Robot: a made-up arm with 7 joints. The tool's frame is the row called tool.
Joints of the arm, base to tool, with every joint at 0 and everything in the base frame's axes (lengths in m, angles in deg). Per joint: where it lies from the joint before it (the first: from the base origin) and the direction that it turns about. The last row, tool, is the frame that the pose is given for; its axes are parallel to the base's.
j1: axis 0 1 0 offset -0.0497 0.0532 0.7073
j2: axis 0 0 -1 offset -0.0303 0.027 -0.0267
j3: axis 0 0 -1 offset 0.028 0.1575 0.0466
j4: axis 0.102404 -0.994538 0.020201 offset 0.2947 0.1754 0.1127
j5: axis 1 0 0 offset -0.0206 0.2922 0.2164
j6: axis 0 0 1 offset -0.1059 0.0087 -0.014
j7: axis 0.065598 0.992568 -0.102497 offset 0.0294 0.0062 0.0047
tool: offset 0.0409 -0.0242 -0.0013
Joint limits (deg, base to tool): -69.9..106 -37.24..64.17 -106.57..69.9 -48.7..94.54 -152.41..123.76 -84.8..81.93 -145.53..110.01
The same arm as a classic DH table. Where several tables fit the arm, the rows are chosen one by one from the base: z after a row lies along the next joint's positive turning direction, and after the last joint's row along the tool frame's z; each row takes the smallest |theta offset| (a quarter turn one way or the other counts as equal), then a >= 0, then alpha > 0; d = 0 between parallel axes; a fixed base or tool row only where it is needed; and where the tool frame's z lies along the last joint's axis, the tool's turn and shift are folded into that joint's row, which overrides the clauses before.
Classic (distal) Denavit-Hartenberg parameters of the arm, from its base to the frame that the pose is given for. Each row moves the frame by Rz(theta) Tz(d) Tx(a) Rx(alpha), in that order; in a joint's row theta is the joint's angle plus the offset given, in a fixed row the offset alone. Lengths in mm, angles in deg.
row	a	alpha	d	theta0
base (fixed)	-49.7	-90.00	707.3	0.00
j1	-30.3	-90.00	80.2	0.00
j2	160.0	0.00	0.0	-79.92
j3	311.1	-91.16	-135.5	74.04
j4	222.3	84.12	-433.6	89.88
j5	8.7	-90.00	-96.9	-88.84
j6	-28.9	95.88	-8.5	86.22
j7	-42.4	-95.88	-13.4	0.00
tool (fixed)	0.0	0.00	-3.5	-176.22
Joint limits (deg, base to tool): -69.90..106.00 -37.24..64.17 -106.57..69.90 -48.70..94.54 -152.41..123.76 -84.80..81.93 -145.53..110.01

